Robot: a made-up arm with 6 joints.
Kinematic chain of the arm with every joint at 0, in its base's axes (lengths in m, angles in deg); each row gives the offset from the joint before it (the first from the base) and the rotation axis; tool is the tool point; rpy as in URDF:
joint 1: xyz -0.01 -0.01 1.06 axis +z
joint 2: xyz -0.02 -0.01 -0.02 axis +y
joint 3: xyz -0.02 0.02 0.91 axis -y
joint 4: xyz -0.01 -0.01 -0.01 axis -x
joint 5: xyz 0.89 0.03 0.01 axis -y
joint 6: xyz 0 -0.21 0.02 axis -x
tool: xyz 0 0.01 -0.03 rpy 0.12 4.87 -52.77
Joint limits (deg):
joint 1: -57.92..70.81
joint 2: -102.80..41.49
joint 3: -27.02..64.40
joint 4: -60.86..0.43
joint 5: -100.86..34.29
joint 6: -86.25..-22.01
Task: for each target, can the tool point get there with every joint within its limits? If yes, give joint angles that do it. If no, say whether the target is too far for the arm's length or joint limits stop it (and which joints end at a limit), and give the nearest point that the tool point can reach.
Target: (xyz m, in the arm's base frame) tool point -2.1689 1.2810 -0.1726
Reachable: no: too far | nearest point -1.5398 0.9048 0.9890 | short by 1.374 m
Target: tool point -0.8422 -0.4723 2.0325
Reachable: yes | joints 19.76 -81.74 11.16 -10.78 -65.57 -35.39
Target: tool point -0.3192 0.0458 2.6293
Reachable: yes | joints -34.53 -33.84 44.93 -40.33 6.02 -61.80
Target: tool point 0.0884 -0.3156 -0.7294
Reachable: no: joint limits stop it (at a limit: joint 1, joint 2, joint 3, joint 4, joint 5, joint 6) | nearest point 0.3347 -0.7047 0.8399 | short by 1.635 m
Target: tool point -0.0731 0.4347 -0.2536
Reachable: no: joint limits stop it (at a limit: joint 1, joint 2, joint 3, joint 4, joint 5, joint 6) | nearest point 0.3163 0.6936 0.8399 | short by 1.189 m
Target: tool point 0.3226 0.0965 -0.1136
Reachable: no: joint limits stop it (at a limit: joint 2, joint 3, joint 4, joint 5, joint 6) | nearest point 0.7286 0.2265 0.8399 | short by 1.044 m
